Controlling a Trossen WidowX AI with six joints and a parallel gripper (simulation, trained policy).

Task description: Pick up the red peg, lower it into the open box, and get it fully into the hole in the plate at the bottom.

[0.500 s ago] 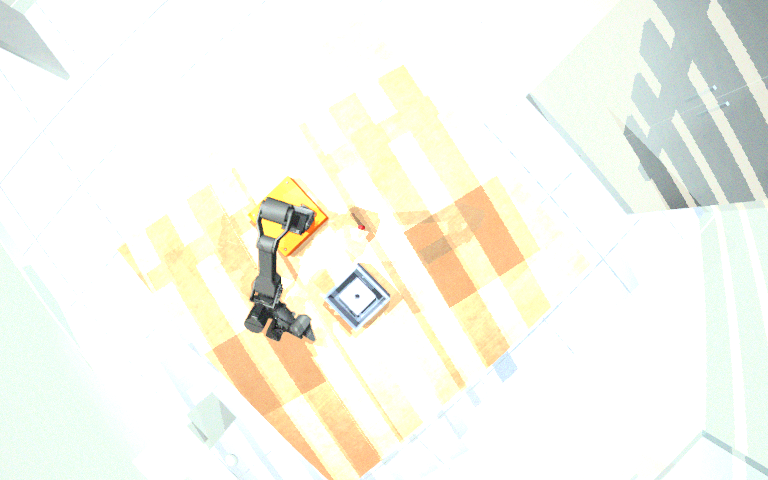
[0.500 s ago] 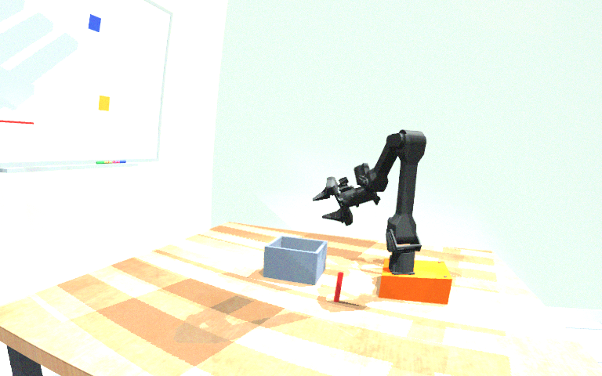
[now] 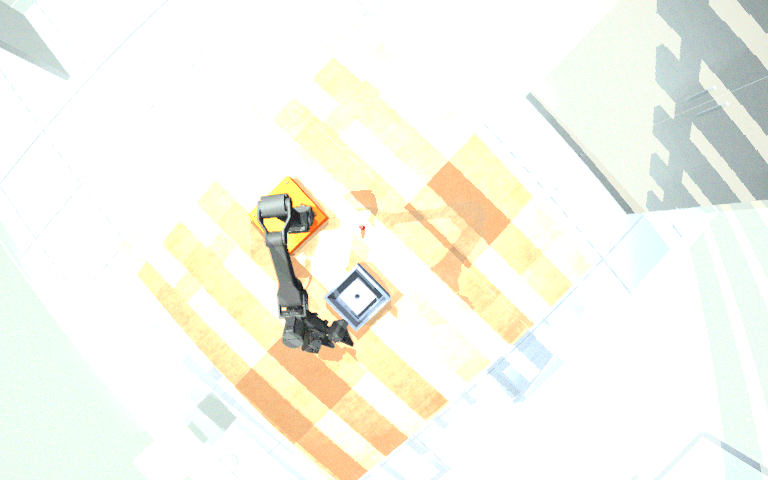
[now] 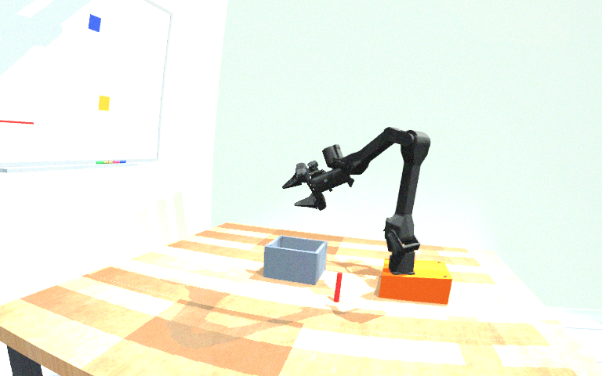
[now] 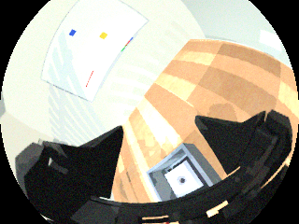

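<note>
My gripper tip is now 17 cm past the red peg, 32 cm to the right of it and 19 cm above it. Round my gripper tip: grey box (5 cm behind, 12 cm to the left, 20 cm below).
</note>
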